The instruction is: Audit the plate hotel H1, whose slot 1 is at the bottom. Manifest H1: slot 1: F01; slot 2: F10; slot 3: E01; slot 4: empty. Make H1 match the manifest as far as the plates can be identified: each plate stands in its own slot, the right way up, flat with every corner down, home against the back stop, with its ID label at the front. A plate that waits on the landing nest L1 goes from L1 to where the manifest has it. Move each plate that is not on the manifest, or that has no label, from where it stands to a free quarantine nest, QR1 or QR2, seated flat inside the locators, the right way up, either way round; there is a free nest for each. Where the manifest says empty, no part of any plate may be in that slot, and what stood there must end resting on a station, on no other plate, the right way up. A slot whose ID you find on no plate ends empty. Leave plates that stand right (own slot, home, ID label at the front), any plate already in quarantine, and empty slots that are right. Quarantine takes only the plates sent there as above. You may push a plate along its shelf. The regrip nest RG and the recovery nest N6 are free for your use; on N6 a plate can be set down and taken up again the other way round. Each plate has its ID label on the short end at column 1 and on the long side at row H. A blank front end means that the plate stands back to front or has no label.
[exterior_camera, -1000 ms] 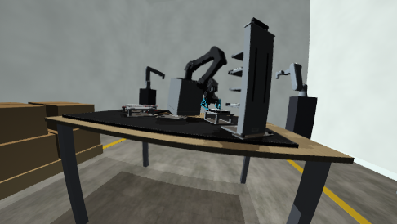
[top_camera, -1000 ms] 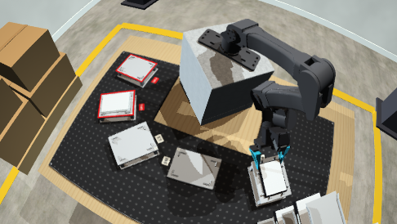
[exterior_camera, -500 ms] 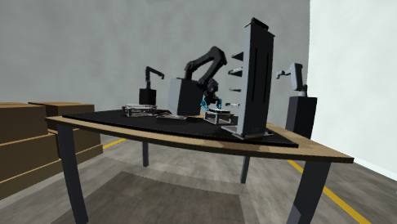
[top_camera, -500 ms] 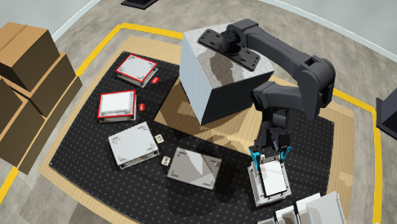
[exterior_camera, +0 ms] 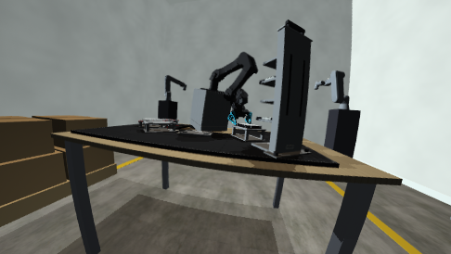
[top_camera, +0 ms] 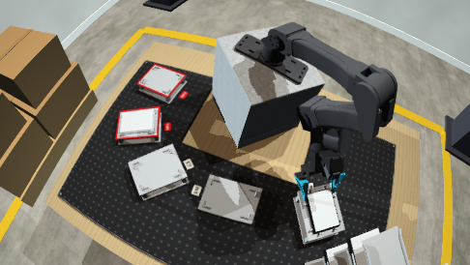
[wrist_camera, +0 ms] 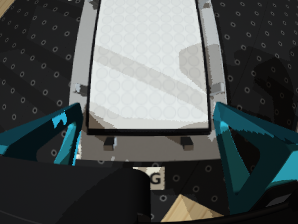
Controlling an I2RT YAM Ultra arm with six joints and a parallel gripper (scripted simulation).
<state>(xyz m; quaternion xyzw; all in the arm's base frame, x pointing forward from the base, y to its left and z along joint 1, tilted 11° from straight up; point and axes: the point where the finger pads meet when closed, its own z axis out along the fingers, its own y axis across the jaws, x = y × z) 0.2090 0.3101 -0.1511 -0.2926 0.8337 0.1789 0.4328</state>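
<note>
Now: the grey regrip nest 40 mm ahead of my hand, 30 mm to the left of it and 20 mm below it. Also, from my hand: plate hotel H1 (240 mm ahead, 210 mm to the left, 140 mm above); H1 tag (200 mm to the left, 80 mm ahead, 70 mm below); RG tag (70 mm below, 40 mm behind, 30 mm to the right).
</note>
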